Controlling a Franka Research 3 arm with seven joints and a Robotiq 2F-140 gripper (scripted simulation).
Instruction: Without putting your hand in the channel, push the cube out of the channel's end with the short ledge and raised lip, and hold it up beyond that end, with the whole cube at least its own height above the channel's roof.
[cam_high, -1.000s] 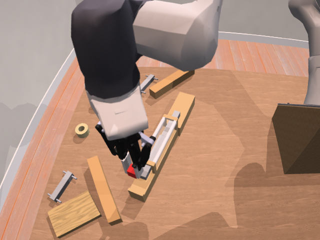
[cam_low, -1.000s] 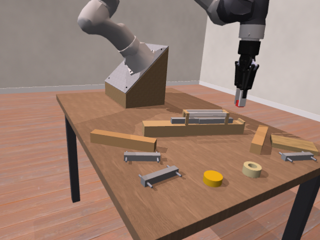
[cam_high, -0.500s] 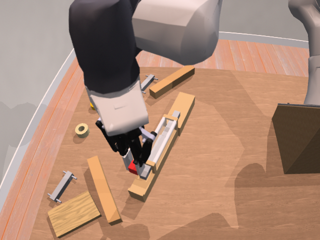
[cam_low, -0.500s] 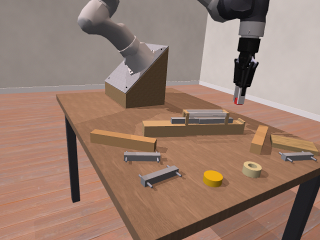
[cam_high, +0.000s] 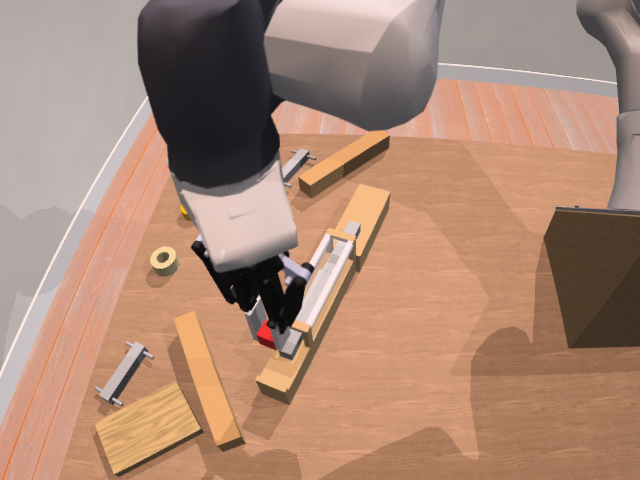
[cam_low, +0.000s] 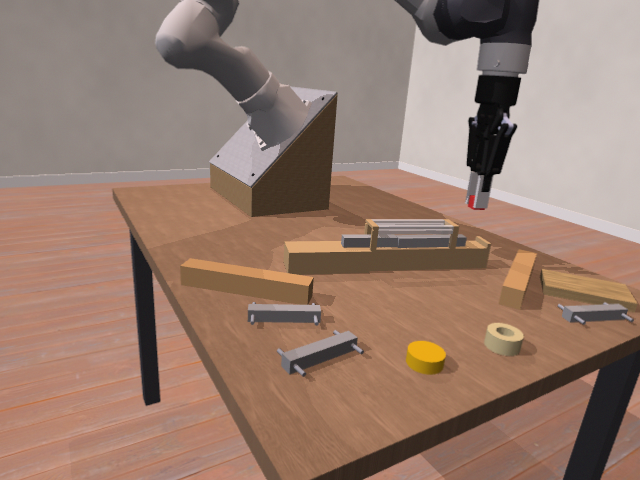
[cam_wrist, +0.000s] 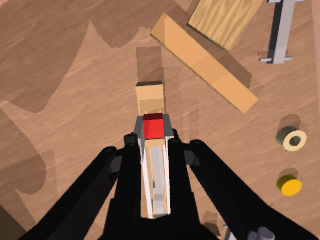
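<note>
Right now my hand is 30 mm above the red cube. Round my hand: wooden channel base (30 mm behind, 130 mm to the right, 110 mm below); then wooden plate (180 mm ahead, 140 mm to the left, 150 mm below); then grey rod (20 mm behind, 80 mm to the right, 110 mm below).
</note>
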